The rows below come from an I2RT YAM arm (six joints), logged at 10 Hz.
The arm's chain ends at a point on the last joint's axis. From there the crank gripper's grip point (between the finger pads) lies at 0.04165 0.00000 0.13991 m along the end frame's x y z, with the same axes.
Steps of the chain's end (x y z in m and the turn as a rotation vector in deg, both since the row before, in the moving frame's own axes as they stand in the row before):
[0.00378 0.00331 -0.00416 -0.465 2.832 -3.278]
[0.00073 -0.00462 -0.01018 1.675 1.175 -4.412]
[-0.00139 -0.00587 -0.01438 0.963 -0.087 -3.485]
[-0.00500 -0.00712 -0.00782 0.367 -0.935 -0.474]
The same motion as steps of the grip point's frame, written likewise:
[0.01060 0.00186 -0.00638 -0.465 2.832 -3.278]
[0.00331 -0.01201 -0.01117 1.675 1.175 -4.412]
[-0.00175 -0.01075 -0.01436 0.963 -0.087 -3.485]
[-0.00729 -0.00835 -0.00716 0.367 -0.935 -0.474]

